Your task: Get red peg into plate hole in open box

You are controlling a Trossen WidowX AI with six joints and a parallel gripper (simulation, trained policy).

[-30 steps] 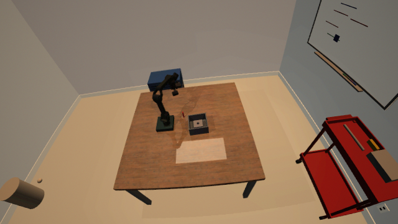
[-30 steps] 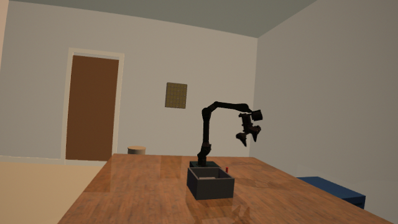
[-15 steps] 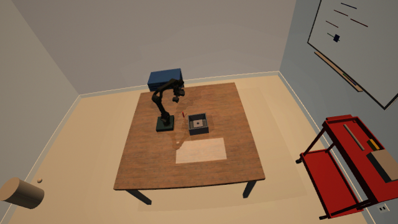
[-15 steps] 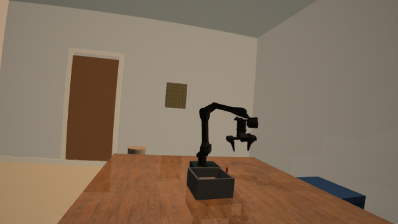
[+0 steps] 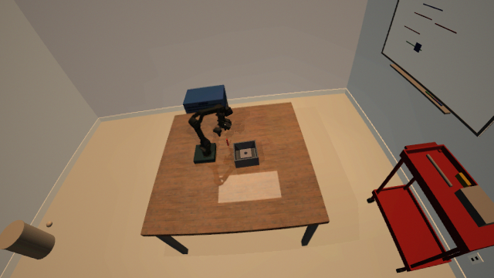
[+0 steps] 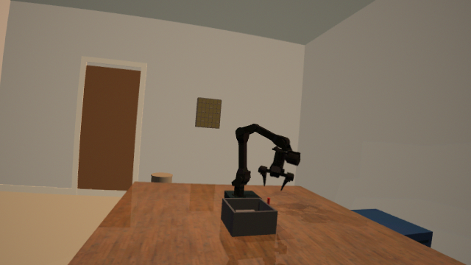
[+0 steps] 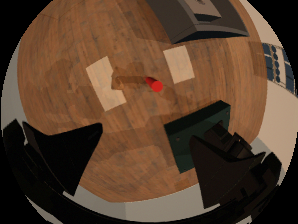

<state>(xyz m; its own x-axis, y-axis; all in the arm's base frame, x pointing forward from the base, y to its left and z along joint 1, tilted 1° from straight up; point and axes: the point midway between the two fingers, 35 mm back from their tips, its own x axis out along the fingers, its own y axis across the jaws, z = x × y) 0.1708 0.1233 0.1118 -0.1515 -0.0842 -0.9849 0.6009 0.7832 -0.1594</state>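
Now: gripper tip 8 cm above the red peg, 3 cm to the left of it and 2 cm short of it. From my gripper tip the other things lie so: grey plate (22 cm to the right, 15 cm ahead, 8 cm below); dark box (22 cm to the right, 15 cm ahead, 10 cm below).
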